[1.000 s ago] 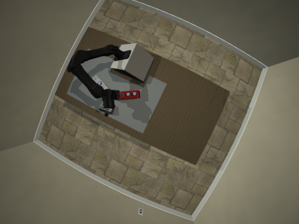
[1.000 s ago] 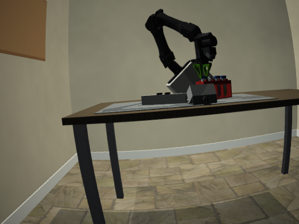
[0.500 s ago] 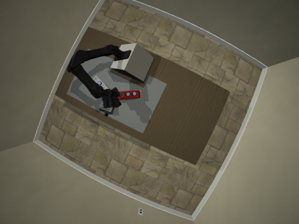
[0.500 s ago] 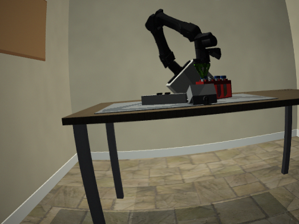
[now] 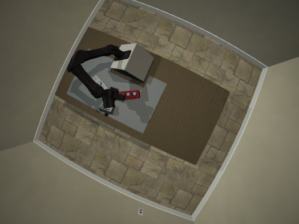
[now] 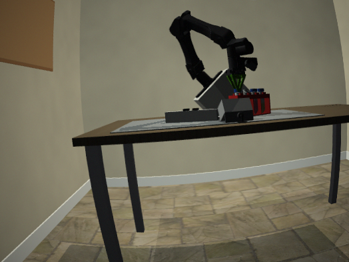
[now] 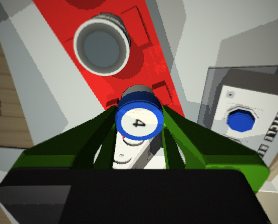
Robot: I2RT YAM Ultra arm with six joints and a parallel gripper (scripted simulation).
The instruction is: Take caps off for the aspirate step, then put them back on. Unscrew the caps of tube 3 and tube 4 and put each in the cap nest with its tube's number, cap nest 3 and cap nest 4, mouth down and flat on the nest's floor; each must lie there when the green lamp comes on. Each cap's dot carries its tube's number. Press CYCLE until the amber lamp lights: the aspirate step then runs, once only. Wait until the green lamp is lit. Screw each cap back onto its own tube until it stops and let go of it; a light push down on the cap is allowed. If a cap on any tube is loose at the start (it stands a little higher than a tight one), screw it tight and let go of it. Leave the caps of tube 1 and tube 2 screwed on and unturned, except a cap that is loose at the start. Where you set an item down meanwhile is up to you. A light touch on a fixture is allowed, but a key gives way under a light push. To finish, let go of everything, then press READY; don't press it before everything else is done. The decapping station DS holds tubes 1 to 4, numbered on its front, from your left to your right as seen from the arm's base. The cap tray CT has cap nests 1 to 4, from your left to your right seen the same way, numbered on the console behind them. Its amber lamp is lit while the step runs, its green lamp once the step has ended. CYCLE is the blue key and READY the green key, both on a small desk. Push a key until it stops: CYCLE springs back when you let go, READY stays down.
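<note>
Right now the cap 4 is right at my hand. The rest, counted from my hand: blue key (11 cm ahead, 5 cm to the right, 5 cm below); then cap 2 (4 cm behind, 10 cm to the left); then green key (11 cm ahead, 9 cm to the right, 5 cm below).
</note>
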